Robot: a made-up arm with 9 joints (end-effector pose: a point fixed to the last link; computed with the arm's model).
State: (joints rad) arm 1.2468 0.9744 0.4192 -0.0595 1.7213 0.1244 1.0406 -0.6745 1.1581
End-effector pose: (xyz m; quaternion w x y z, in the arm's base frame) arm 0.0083 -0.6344 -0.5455 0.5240 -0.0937 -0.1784 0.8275
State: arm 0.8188 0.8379 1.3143 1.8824 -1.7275 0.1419 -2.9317 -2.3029 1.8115
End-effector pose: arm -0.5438 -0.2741 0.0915 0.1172 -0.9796 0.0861 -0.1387
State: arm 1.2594 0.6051 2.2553 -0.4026 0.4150 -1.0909 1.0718 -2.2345 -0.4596
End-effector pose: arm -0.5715 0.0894 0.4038 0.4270 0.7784 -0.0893 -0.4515
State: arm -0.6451 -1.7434 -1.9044 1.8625 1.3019 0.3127 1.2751 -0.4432 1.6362
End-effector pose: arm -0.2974 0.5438 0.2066 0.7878 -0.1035 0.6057 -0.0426
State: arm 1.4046 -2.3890 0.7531 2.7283 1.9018 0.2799 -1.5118 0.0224 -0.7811
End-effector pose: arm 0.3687 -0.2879 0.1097 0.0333 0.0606 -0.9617 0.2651
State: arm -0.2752 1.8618 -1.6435 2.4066 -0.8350 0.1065 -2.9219 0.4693 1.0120
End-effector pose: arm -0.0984 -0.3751 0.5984 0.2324 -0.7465 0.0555 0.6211
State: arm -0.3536 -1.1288 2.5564 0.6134 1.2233 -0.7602 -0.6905 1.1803 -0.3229
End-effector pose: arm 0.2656 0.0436 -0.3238 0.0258 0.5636 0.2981 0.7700
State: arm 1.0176 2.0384 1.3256 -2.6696 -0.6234 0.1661 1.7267 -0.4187 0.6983
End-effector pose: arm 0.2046 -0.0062 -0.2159 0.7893 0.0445 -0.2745 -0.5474
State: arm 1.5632 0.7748 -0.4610 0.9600 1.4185 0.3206 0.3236 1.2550 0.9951
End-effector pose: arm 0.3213 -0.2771 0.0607 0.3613 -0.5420 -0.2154 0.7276
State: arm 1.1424 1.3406 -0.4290 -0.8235 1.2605 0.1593 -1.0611 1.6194 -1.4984
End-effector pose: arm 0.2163 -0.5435 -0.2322 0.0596 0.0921 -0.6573 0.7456
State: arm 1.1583 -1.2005 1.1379 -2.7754 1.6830 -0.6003 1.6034 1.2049 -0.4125
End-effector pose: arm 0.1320 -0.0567 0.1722 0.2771 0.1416 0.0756 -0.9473
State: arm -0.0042 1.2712 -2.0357 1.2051 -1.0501 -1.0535 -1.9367 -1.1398 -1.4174
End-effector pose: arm 0.0240 -0.4934 0.1855 0.0368 -0.5028 -0.6433 0.5761
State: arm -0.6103 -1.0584 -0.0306 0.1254 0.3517 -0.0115 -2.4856 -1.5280 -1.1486
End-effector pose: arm -0.1157 0.0023 0.1814 0.2455 -0.8752 0.3291 0.2559
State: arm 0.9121 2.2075 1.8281 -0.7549 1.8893 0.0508 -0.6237 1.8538 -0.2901
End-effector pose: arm -0.3234 -0.5809 0.5241 0.6610 -0.6396 -0.1252 0.3718
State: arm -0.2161 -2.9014 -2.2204 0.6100 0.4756 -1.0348 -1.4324 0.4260 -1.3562
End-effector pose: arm -0.3013 0.1055 0.3198 0.7944 0.4303 -0.4233 0.0680
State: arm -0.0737 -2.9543 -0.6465 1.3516 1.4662 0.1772 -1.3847 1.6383 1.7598
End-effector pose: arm -0.0383 -0.5458 0.6271 0.2258 -0.8934 -0.3873 0.0295
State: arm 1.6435 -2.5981 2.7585 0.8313 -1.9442 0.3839 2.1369 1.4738 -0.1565
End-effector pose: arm 0.2627 -0.4700 0.2380 0.3804 0.3623 -0.3630 -0.7696
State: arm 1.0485 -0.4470 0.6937 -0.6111 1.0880 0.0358 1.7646 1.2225 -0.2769
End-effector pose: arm -0.0300 -0.0984 0.1617 0.6011 -0.2670 0.6141 0.4362
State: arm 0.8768 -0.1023 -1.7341 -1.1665 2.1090 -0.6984 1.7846 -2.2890 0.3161
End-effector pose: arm 0.2013 -0.5431 -0.2708 0.5327 0.3345 -0.0484 0.7759
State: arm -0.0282 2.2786 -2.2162 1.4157 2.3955 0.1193 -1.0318 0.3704 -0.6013
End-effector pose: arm -0.2217 0.1197 0.4436 0.5648 0.4706 -0.3886 -0.5554
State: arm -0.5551 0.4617 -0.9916 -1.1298 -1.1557 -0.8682 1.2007 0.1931 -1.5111
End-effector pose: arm -0.3433 -0.2079 0.1797 0.6025 -0.7765 -0.1172 0.1427
